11 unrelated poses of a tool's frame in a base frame.
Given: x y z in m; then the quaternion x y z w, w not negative.
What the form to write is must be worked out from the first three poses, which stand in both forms.
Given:
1: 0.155, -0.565, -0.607, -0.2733, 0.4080, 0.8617, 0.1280
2: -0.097, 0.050, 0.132, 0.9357, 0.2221, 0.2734, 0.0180
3: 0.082, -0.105, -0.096, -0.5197, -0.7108, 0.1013, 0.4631
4: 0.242, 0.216, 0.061, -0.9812, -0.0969, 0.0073, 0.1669
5: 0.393, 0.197, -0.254, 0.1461, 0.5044, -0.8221, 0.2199
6: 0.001, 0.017, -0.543, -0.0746, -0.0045, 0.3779, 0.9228
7: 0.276, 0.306, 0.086, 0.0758, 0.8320, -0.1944, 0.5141
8: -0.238, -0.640, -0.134, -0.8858, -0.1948, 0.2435, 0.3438
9: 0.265, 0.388, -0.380, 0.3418, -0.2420, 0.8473, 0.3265
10: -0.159, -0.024, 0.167, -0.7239, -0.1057, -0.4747, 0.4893
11: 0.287, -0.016, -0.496, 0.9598, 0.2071, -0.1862, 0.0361
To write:
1: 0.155, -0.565, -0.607, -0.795, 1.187, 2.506
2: -0.097, 0.050, 0.132, 2.906, 0.690, 0.849
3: 0.082, -0.105, -0.096, -1.277, -1.747, 0.249
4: 0.242, 0.216, 0.061, -2.793, -0.276, 0.021
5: 0.393, 0.197, -0.254, 0.404, 1.395, -2.274
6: 0.001, 0.017, -0.543, -0.153, -0.009, 0.776
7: 0.276, 0.306, 0.086, 0.182, 2.000, -0.467
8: -0.238, -0.640, -0.134, -2.301, -0.506, 0.633
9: 0.265, 0.388, -0.380, 0.896, -0.634, 2.220
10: -0.159, -0.024, 0.167, -1.759, -0.257, -1.153
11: 0.287, -0.016, -0.496, 2.948, 0.636, -0.572
